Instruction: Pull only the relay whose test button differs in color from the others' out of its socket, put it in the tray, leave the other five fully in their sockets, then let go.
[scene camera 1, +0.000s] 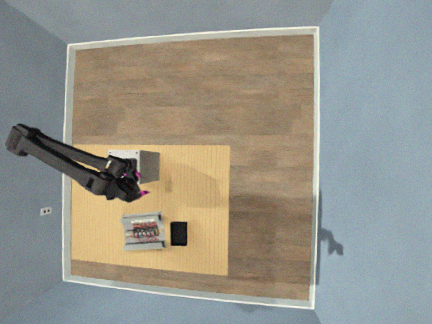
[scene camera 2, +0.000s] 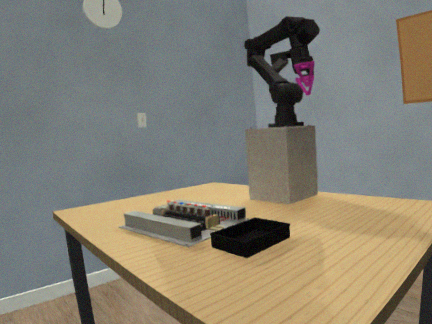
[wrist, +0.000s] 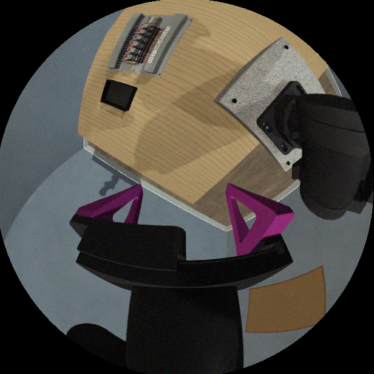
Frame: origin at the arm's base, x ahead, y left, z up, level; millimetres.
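Where they show: gripper, between the fingertips: (scene camera 1: 144, 184) (scene camera 2: 308, 90); arm's base, origin of its link: (scene camera 1: 127, 165) (scene camera 2: 286, 126).
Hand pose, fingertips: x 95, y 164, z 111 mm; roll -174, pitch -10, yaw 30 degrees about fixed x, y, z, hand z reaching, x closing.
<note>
Things, the pixels of their centre, and the offset from my fingertips. Level surfaces: height alone.
- relay, middle of its body: (scene camera 2: 184, 209) dx +390, dy -215, dz -347 mm
- black tray, middle of its body: (scene camera 2: 251, 235) (scene camera 1: 178, 233) dx +391, dy +52, dz -377 mm
- wooden table, height of its surface: dz -395 mm
A row of relays (scene camera 1: 145, 232) (scene camera 2: 187, 206) (wrist: 141, 42) stands in sockets on a grey panel (scene camera 1: 143, 246) (scene camera 2: 160, 225) (wrist: 173, 46) between two grey ducts. Most test buttons that show are red. One relay (scene camera 2: 181, 204) (wrist: 135, 37) has a blue button and stands in the row among the others. The relays are small and blurred, so how deep each sits is hard to tell. A black tray (scene camera 1: 179, 233) (scene camera 2: 230, 244) (wrist: 119, 95) lies beside the panel and looks empty. My gripper (scene camera 1: 142, 184) (scene camera 2: 306, 90) (wrist: 184, 188), with magenta fingers, is open and empty, high above the table and away from the panel.
The arm's base stands on a grey block (scene camera 1: 149, 166) (scene camera 2: 282, 165) (wrist: 270, 75) on the wooden table (scene camera 1: 200, 250) (scene camera 2: 310, 280) (wrist: 170, 100). Loose red wires show around the sockets. The ducts rise along both long sides of the relay row.
</note>
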